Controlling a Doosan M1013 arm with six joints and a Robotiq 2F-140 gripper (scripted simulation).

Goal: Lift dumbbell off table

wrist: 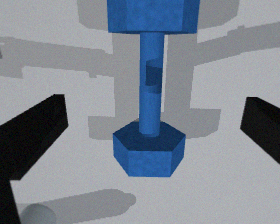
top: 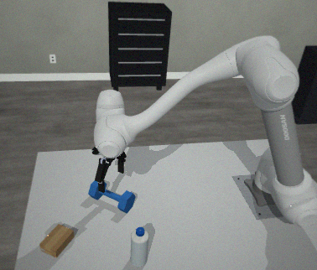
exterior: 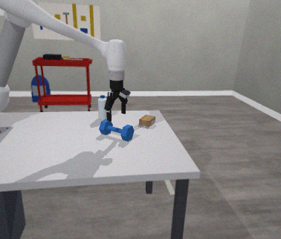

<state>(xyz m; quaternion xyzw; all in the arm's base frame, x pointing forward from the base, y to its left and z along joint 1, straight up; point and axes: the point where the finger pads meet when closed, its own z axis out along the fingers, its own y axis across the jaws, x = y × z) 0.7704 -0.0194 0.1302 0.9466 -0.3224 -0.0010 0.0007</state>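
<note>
Right now my hand is 90 mm above the blue dumbbell. The rest, counted from my hand: wooden block (220 mm ahead, 200 mm to the left, 110 mm below).
</note>
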